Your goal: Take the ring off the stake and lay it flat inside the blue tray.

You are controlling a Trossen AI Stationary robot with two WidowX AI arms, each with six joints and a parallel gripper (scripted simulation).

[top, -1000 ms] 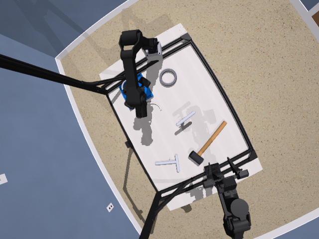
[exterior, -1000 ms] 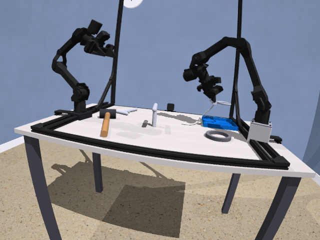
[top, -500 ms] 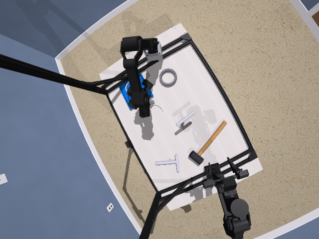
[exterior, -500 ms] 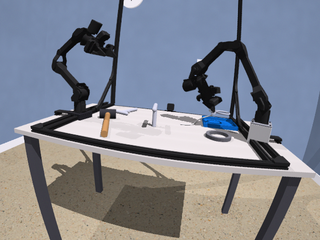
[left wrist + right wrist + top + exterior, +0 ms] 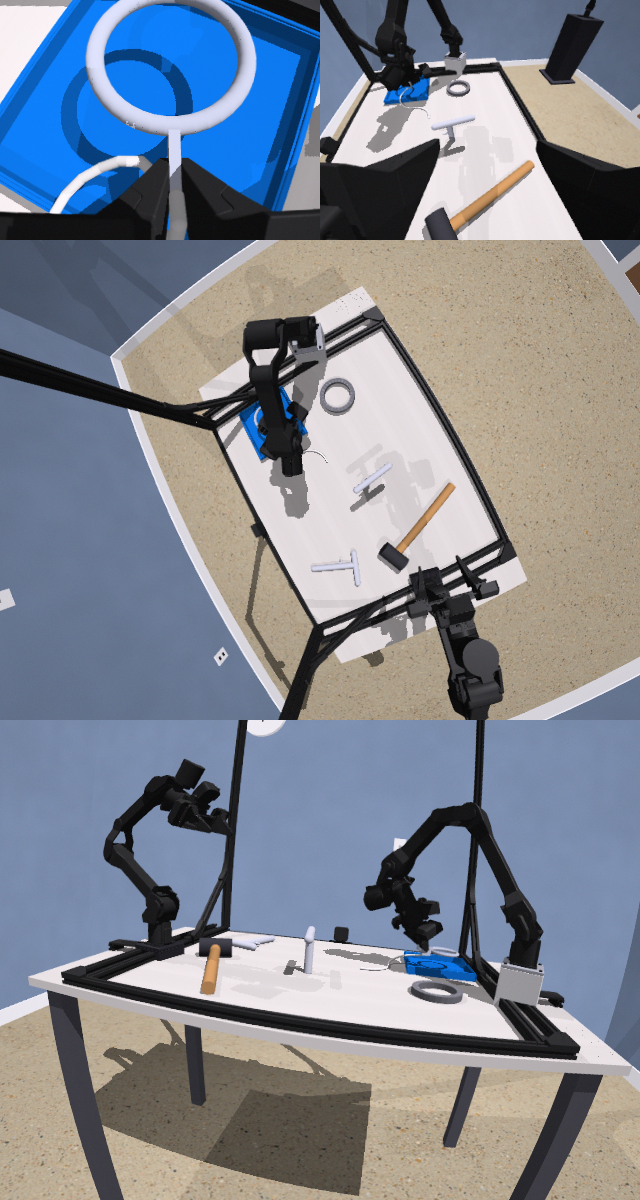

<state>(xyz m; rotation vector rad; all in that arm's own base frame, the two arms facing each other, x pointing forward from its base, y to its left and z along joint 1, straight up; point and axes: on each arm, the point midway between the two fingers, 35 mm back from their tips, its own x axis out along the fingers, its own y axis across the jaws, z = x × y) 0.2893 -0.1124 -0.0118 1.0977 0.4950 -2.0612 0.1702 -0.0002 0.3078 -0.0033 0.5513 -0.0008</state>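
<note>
My left hand is 70 mm above the blue tray, 60 mm to the right of it and 40 mm past it.
</note>
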